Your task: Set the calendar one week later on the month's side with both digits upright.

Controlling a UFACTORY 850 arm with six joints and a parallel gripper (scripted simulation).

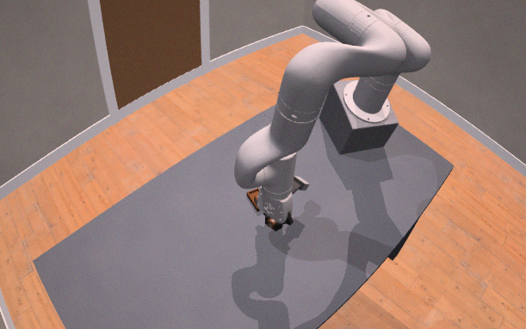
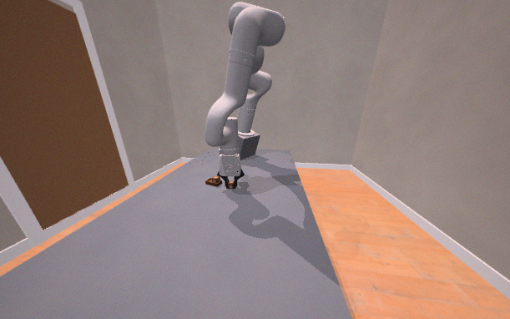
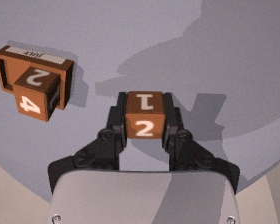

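Now: the number cube 1 cm below my hand. Round my hand: brown wooden calendar tray 2 cm behind, 11 cm to the right, 1 cm below.
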